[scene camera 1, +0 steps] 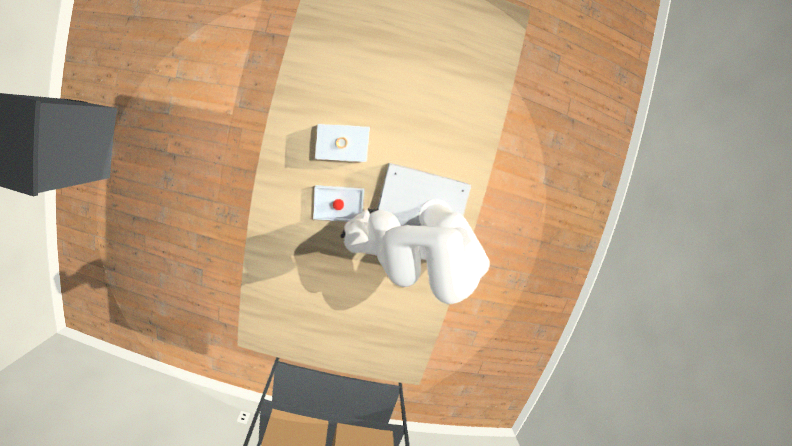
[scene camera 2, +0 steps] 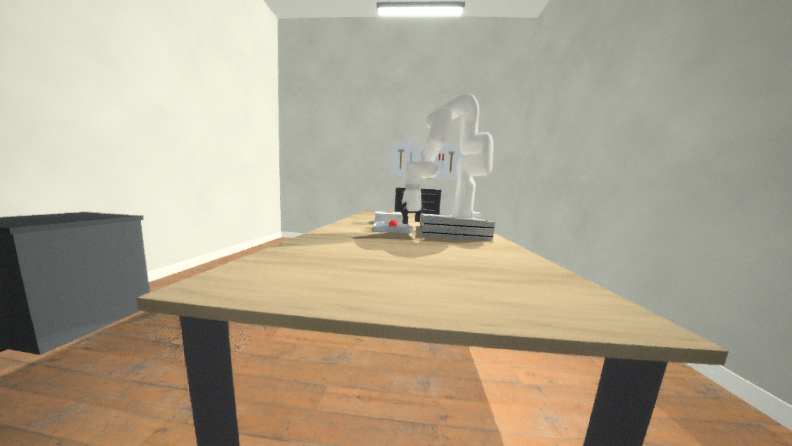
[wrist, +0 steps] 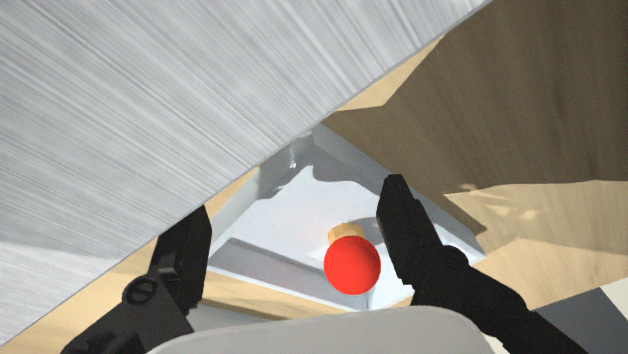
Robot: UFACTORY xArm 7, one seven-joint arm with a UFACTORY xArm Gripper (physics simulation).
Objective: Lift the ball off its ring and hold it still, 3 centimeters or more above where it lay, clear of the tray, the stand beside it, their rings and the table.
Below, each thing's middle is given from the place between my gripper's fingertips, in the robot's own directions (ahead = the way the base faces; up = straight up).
Labels:
Right now the red ball (wrist: 352, 265) is 100 mm ahead of my hand, 10 mm to the right of it and 20 mm below it. From my hand the other things lie so: shallow pale tray (scene camera 1: 324, 196) 100 mm ahead, 10 mm to the right, 30 mm below; pale stand (scene camera 1: 334, 142) 180 mm ahead, 230 mm to the right, 10 mm below.

